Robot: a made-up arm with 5 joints.
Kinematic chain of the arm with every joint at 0, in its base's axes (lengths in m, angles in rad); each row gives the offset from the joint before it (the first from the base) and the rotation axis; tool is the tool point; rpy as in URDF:
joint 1: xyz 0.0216 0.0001 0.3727 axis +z
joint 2: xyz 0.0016 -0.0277 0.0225 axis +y
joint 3: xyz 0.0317 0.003 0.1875 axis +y
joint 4: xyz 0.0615 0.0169 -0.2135 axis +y
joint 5: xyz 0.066 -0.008 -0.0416 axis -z
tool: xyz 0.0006 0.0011 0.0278 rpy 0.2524 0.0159 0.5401
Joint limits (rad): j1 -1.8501..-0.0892 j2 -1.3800..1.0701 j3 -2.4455..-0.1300 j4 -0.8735..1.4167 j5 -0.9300..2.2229
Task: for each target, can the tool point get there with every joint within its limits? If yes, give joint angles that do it. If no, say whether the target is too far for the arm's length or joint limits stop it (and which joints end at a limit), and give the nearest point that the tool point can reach.
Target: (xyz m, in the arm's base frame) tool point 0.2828 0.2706 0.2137
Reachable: no: joint limits stop it (at a limit: joint 1) | nearest point 0.2554 -0.0354 0.2137 | short by 0.307 m
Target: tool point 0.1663 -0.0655 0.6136
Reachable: yes | joints -0.3210 -0.7778 -0.5567 0.2489 1.7881
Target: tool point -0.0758 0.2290 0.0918
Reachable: no: joint limits stop it (at a limit: joint 1, joint 2, joint 3) | nearest point 0.0081 0.0127 0.2391 | short by 0.275 m
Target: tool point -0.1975 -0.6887 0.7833
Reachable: no: too far | nearest point -0.1065 -0.4026 0.6218 | short by 0.341 m
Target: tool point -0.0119 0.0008 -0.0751
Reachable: no: joint limits stop it (at a limit: joint 1, joint 2) | nearest point -0.0189 -0.0835 0.1808 | short by 0.269 m
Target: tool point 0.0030 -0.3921 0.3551
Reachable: yes | joints -1.5778 0.7495 -1.3630 0.6553 1.1144
